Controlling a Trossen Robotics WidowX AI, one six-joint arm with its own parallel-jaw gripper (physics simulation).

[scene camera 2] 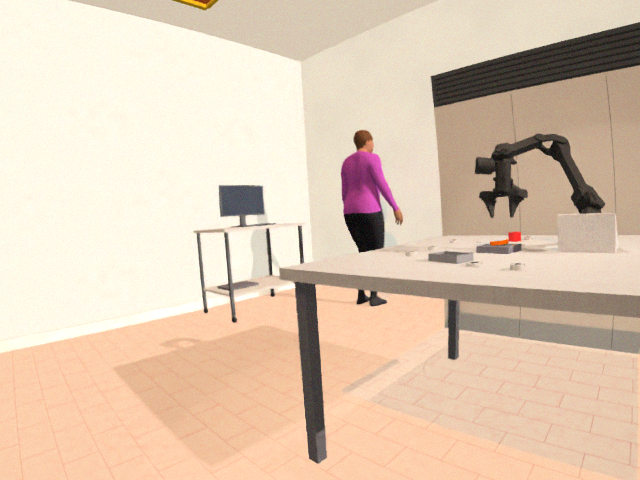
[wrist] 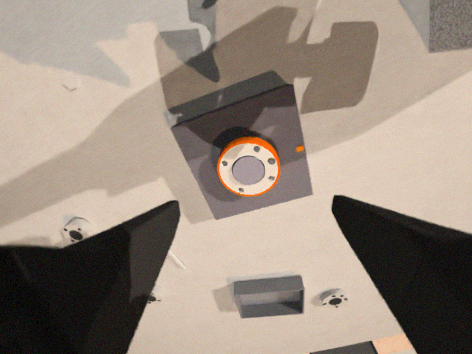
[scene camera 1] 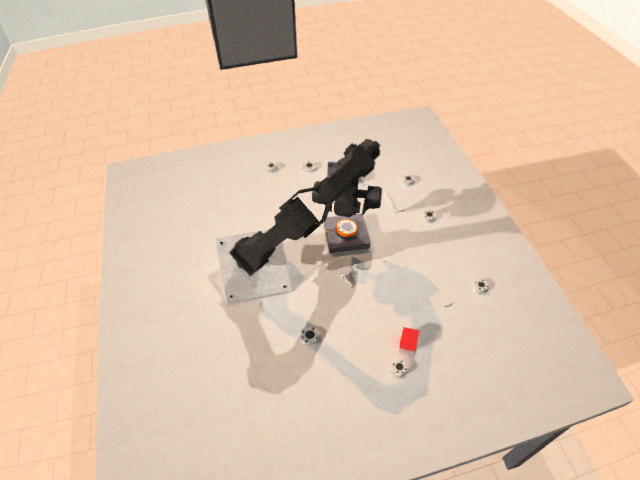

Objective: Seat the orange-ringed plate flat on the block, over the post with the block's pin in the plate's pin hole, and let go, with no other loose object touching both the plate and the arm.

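Where they show: gripper, fingertip midpoint: (scene camera 2: 501,217) (wrist: 255,205); arm's base at its link origin: (scene camera 2: 590,225) (scene camera 1: 248,255).
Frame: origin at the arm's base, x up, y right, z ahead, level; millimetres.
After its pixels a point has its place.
Observation:
The orange-ringed plate (scene camera 1: 338,228) {x -49, y -103, z 271 mm} (scene camera 2: 499,242) {x -50, y -133, z 282 mm} (wrist: 231,181) {x -48, y -112, z 317 mm} lies on the dark grey block (scene camera 1: 356,244) {x -63, y -45, z 316 mm} (scene camera 2: 511,248) {x -69, y -139, z 234 mm} (wrist: 295,185) {x -62, y -147, z 252 mm}. The round post top fills its centre hole in the wrist view. In scene camera 2 the plate looks slightly tilted, with one side higher, and a dark shadow lies beside it in the wrist view. Whether the block's pin is in the pin hole cannot be told. My gripper (scene camera 2: 502,215) {x 36, y -88, z 291 mm} (wrist: 255,205) {x 36, y -88, z 291 mm} is open and empty. It hangs well above the plate and block, apart from both.
A red cube (scene camera 1: 409,338) {x -46, y 293, z 389 mm} (scene camera 2: 514,236) {x -63, y 261, z 384 mm} and several small white discs, one a white disc (scene camera 1: 310,334) {x -76, y 227, z 143 mm}, are on the table (scene camera 1: 170,372) {x -86, y 282, z -226 mm}. A small grey tray (scene camera 2: 450,257) {x -68, y -425, z 311 mm} (wrist: 268,285) {x -73, y -340, z 331 mm} stands near the block. The arm stands on a speckled base (scene camera 1: 268,286) {x -64, y 67, z 45 mm} (scene camera 2: 586,232) {x -20, y -51, z 2 mm}.

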